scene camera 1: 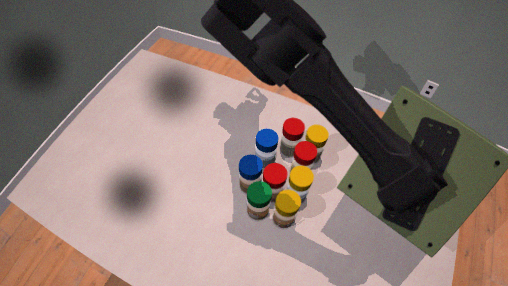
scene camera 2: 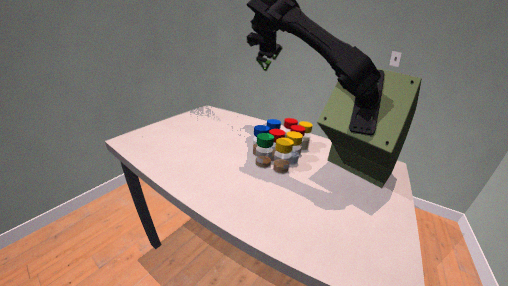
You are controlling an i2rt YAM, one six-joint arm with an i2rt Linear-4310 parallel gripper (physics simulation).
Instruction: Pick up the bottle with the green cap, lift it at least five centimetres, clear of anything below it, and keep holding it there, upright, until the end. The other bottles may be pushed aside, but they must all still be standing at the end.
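The scene shows a red-capped bottle (scene camera 1: pixel 293 129), along with a green-capped bottle (scene camera 1: pixel 259 193) and a yellow-capped bottle (scene camera 1: pixel 287 204).
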